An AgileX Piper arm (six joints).
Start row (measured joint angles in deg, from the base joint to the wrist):
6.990, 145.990, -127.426, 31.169, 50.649, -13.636
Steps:
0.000, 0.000, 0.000, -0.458, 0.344, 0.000
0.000, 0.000, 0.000, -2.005, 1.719, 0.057
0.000, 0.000, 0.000, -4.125, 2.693, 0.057
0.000, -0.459, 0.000, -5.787, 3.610, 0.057
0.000, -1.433, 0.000, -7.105, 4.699, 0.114
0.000, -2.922, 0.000, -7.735, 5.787, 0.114
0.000, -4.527, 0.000, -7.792, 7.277, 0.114
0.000, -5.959, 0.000, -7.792, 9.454, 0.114
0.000, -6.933, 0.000, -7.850, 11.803, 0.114
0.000, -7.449, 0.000, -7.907, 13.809, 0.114
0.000, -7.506, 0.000, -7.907, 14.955, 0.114
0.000, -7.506, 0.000, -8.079, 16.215, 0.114
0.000, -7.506, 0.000, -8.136, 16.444, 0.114
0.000, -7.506, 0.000, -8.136, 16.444, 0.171
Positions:
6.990, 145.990, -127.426, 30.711, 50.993, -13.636
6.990, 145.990, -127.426, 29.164, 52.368, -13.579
6.990, 145.990, -127.426, 27.044, 53.342, -13.579
6.990, 145.531, -127.426, 25.382, 54.259, -13.579
6.990, 144.557, -127.426, 24.064, 55.348, -13.522
6.990, 143.068, -127.426, 23.434, 56.436, -13.522
6.990, 141.463, -127.426, 23.377, 57.926, -13.522
6.990, 140.031, -127.426, 23.377, 60.103, -13.522
6.990, 139.057, -127.426, 23.319, 62.452, -13.522
6.990, 138.541, -127.426, 23.262, 64.458, -13.522
6.990, 138.484, -127.426, 23.262, 65.604, -13.522
6.990, 138.484, -127.426, 23.090, 66.864, -13.522
6.990, 138.484, -127.426, 23.033, 67.093, -13.522
6.990, 138.484, -127.426, 23.033, 67.093, -13.465

